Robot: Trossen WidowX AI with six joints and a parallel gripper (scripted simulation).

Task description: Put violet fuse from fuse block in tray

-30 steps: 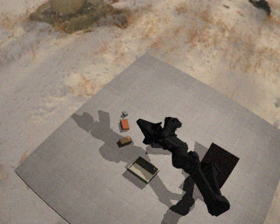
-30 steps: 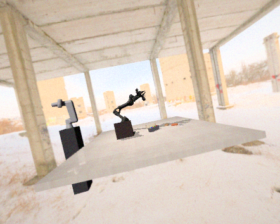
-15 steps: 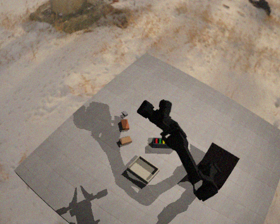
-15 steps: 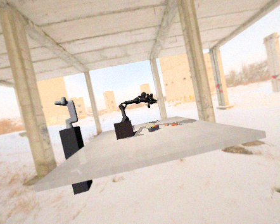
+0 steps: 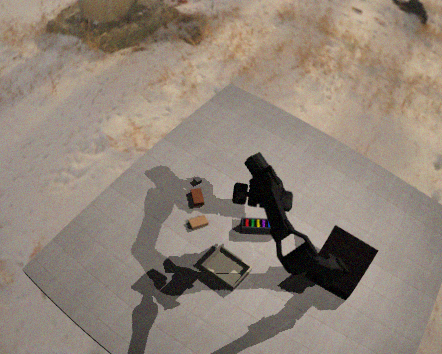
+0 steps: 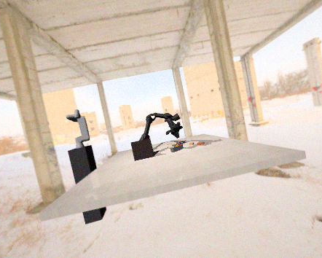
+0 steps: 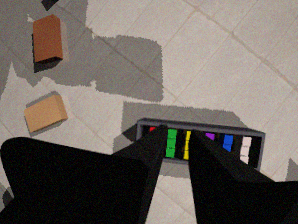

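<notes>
Right now my gripper tip is 9 cm above the violet fuse and 4 cm past it. From my gripper tip the other things lie so: tray: 21 cm to the left, 11 cm below, 2 cm behind; grey cube: 26 cm ahead, 10 cm below, 6 cm to the right.
</notes>
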